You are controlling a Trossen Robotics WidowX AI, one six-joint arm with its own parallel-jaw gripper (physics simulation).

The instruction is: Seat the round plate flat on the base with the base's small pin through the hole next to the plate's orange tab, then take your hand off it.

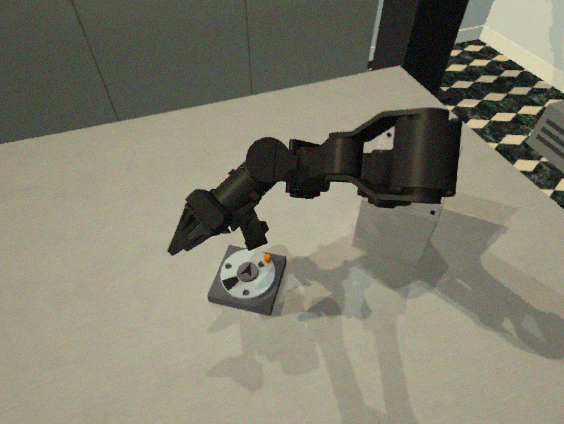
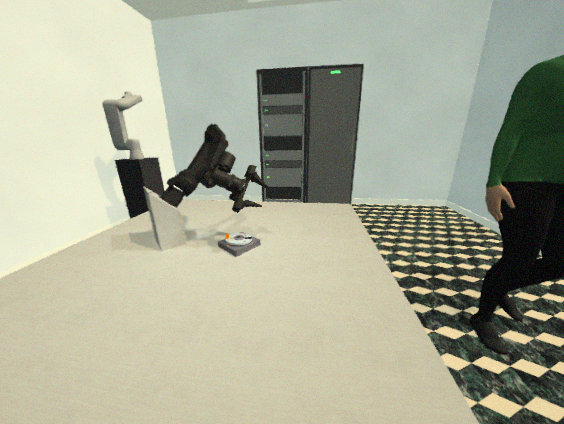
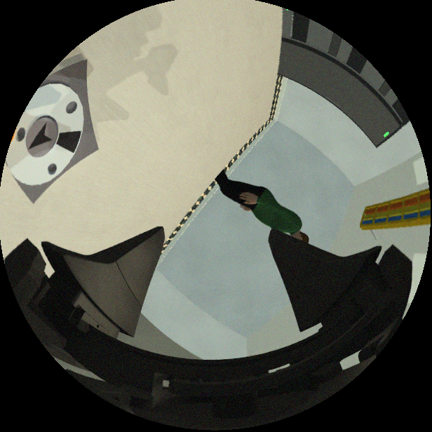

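Where they show: gripper, between the fingertips: (image 1: 177,251) (image 2: 264,196); arm's base, origin of its link: (image 2: 167,202).
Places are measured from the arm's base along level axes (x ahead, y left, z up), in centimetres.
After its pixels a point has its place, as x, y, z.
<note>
The white round plate (image 1: 238,259) @(30.0, -3.3, -14.5) (image 2: 234,242) @(28.8, -4.4, -14.3) (image 3: 30,167) lies on the dark grey square base (image 1: 220,295) @(35.3, 2.6, -15.8) (image 2: 237,251) @(31.1, -7.8, -16.2) (image 3: 88,136) and looks flat. Its orange tab (image 1: 267,258) @(24.8, -0.4, -12.8) (image 2: 227,236) @(24.8, -1.4, -13.4) is on the side toward the arm's mount, beside a dark hole (image 1: 261,264) @(25.9, -1.1, -14.6) (image 3: 20,134). I cannot make out the small pin or tell whether it is in that hole. A grey hub with a dark arrow shows at the plate's centre. My gripper (image 1: 179,250) @(39.9, 3.8, 2.2) (image 2: 263,196) @(39.9, 3.8, 2.2) (image 3: 217,234) is open and empty, above and beyond the base, clear of the plate.
The arm's pale angled mount (image 1: 395,230) @(0.2, 4.4, -8.9) (image 2: 167,225) @(1.8, -5.1, -8.0) stands on the table (image 1: 100,325) @(57.5, -0.4, -18.2) (image 2: 200,340) @(34.7, -43.2, -18.2). Dark cabinets (image 2: 332,140) stand behind the table. A person in green (image 2: 530,145) (image 3: 275,212) is beyond the table's edge. Another pale arm (image 2: 116,125) stands on a black pedestal.
</note>
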